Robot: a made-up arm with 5 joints.
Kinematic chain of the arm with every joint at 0, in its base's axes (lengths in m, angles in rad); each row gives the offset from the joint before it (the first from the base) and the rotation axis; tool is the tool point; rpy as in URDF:
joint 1: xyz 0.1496 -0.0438 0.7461 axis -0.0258 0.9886 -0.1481
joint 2: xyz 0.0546 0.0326 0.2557 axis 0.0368 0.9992 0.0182
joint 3: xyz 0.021 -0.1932 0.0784 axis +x
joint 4: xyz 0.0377 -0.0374 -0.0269 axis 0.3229 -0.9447 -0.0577
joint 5: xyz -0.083 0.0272 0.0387 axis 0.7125 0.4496 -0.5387
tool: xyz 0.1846 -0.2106 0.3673 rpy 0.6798 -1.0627 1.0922
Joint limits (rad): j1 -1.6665..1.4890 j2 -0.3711..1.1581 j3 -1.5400..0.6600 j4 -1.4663..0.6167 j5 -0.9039..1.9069
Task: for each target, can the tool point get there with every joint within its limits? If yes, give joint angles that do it. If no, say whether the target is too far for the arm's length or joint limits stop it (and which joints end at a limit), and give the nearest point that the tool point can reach.
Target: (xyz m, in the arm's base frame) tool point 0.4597 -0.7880 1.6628
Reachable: no: too far | nearest point 0.3717 -0.5487 1.4004 | short by 0.366 m
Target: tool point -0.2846 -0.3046 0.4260
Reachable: no: joint limits stop it (at a limit: joint 1, joint 2, joint 4, joint 5) | nearest point -0.3657 -0.3174 0.3799 | short by 0.094 m
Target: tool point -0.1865 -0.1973 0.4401
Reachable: no: joint limits stop it (at a limit: joint 1, joint 2, joint 4) | nearest point -0.0748 -0.2075 0.4882 | short by 0.122 m
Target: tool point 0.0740 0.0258 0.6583
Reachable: no: joint limits stop it (at a limit: joint 2, joint 3, joint 5) | nearest point 0.0422 0.0594 0.6209 | short by 0.059 m
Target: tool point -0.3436 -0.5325 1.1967
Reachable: yes | joints -0.8077 -0.2438 -1.0498 0.0391 1.3028
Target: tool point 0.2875 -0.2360 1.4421
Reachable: yes | joints -0.7759 0.0708 0.0671 -1.1023 -0.0908
